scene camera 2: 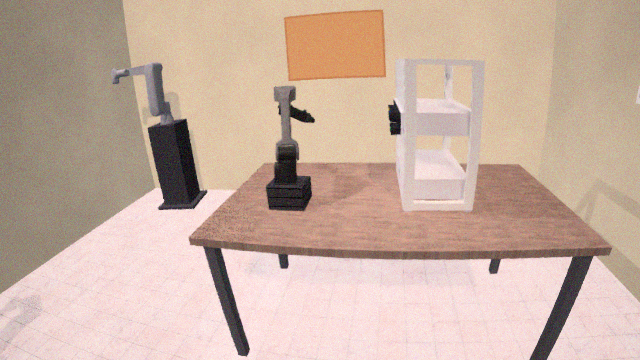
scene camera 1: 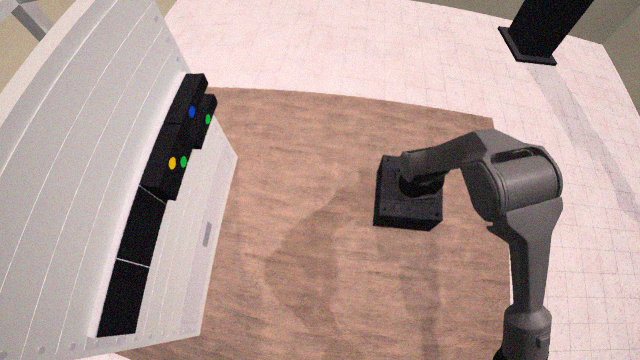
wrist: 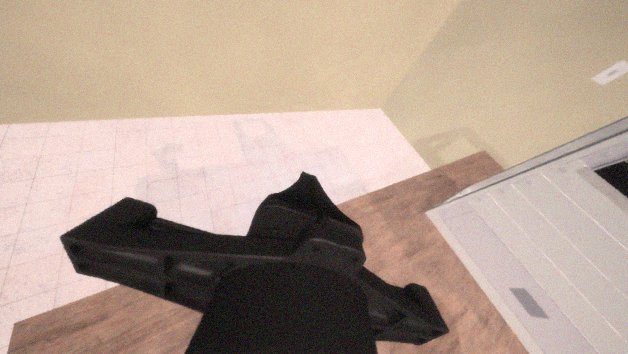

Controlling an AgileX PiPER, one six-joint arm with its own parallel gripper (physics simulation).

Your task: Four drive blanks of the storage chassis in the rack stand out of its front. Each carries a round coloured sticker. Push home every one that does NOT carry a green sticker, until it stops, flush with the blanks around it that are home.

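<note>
Four black drive blanks stand out of the rack's front in scene camera 1. One carries a blue sticker (scene camera 1: 192,111), with a green-stickered blank (scene camera 1: 207,119) beside it. Nearer the camera, a yellow sticker (scene camera 1: 172,163) and another green sticker (scene camera 1: 183,161) mark two adjacent blanks. Black faces (scene camera 1: 145,220) further along the row look flush. The protruding group (scene camera 2: 394,120) appears small and dark in scene camera 2; its stickers are hard to tell there. My gripper (scene camera 2: 313,120) (wrist: 305,183) is shut and empty, in the air between my base and the rack, apart from the blanks.
The white rack (scene camera 2: 477,125) stands on the wooden table (scene camera 2: 350,235). Its pale front panels (wrist: 545,240) show at the right of the wrist view. My arm's black base (scene camera 1: 410,212) (scene camera 2: 289,194) stands across from it. Another arm on a black pedestal (scene camera 2: 172,165) stands beyond the table.
</note>
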